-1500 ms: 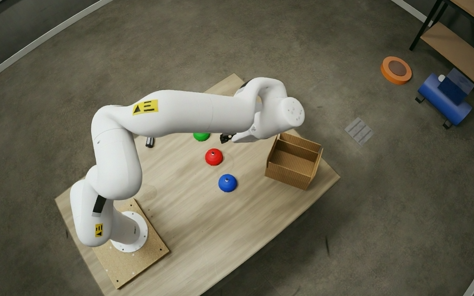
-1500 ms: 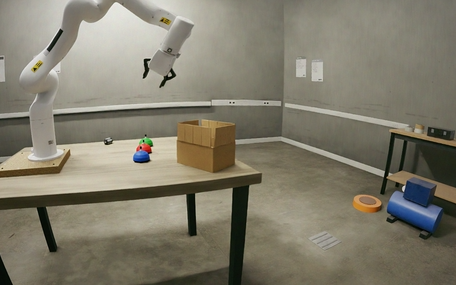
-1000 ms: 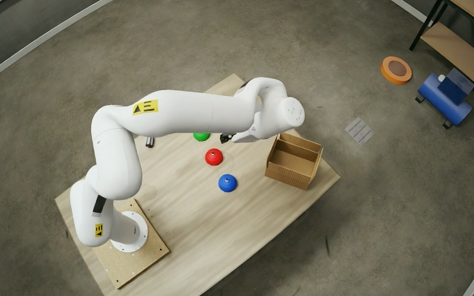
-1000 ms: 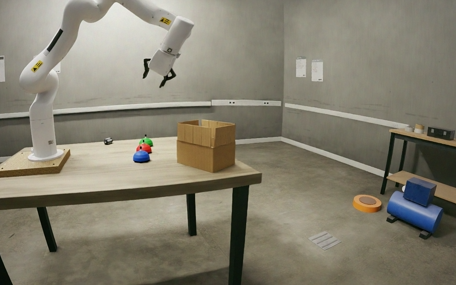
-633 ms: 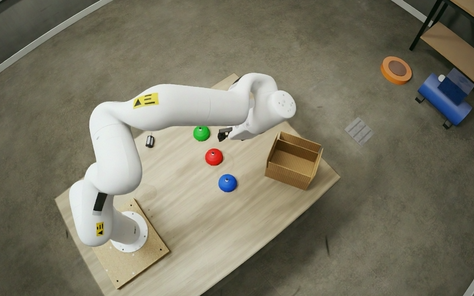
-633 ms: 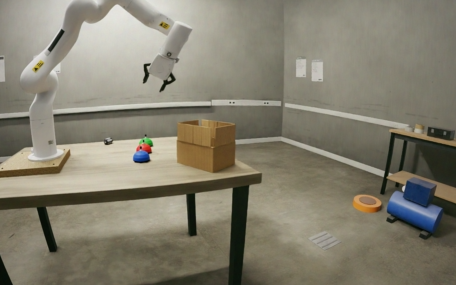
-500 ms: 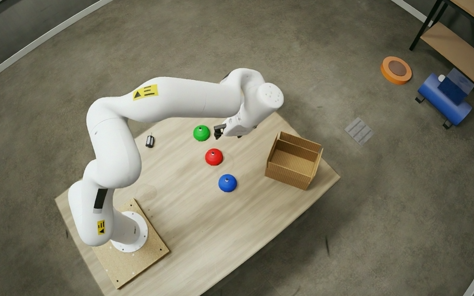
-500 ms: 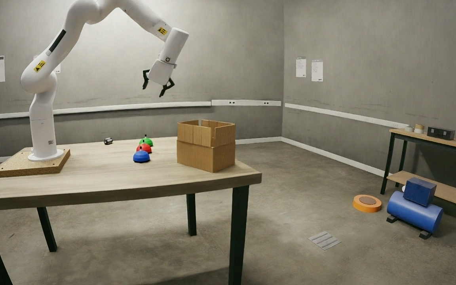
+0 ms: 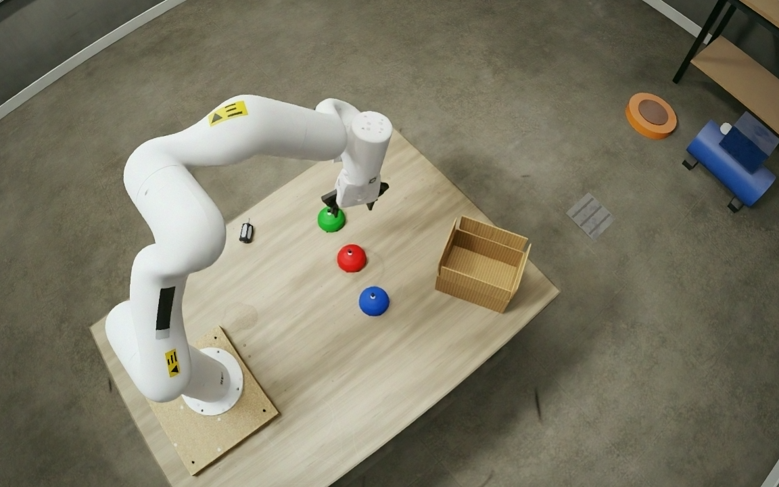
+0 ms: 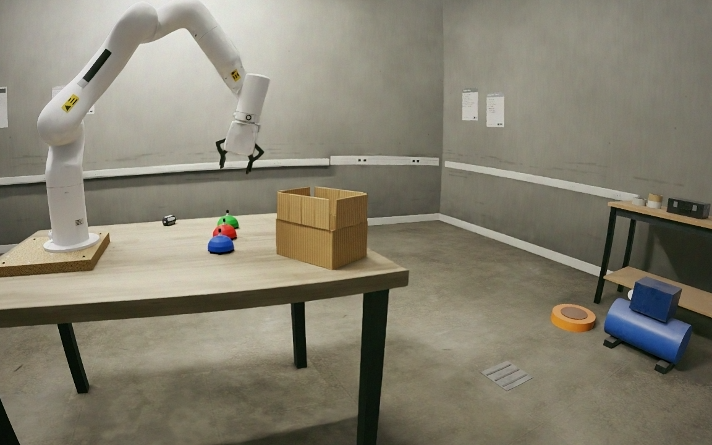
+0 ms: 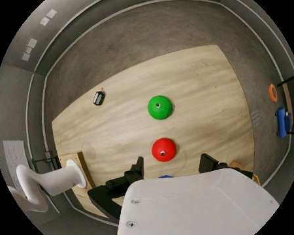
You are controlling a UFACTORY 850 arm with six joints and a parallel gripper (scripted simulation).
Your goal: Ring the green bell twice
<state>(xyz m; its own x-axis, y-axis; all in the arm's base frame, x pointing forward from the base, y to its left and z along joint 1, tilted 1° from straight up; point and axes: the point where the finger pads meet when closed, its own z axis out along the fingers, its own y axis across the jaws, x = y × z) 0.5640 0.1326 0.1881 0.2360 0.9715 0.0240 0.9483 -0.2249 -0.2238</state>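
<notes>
My hand is 19 cm above the green bell, 12 cm to the right of it and 2 cm past it. The rest, counted from my hand: blue bell 19 cm below, 17 cm to the right, 6 cm behind; then red bell 19 cm below, 4 cm behind, 2 cm to the right; then black object 26 cm behind, 24 cm to the left, 21 cm below.
</notes>
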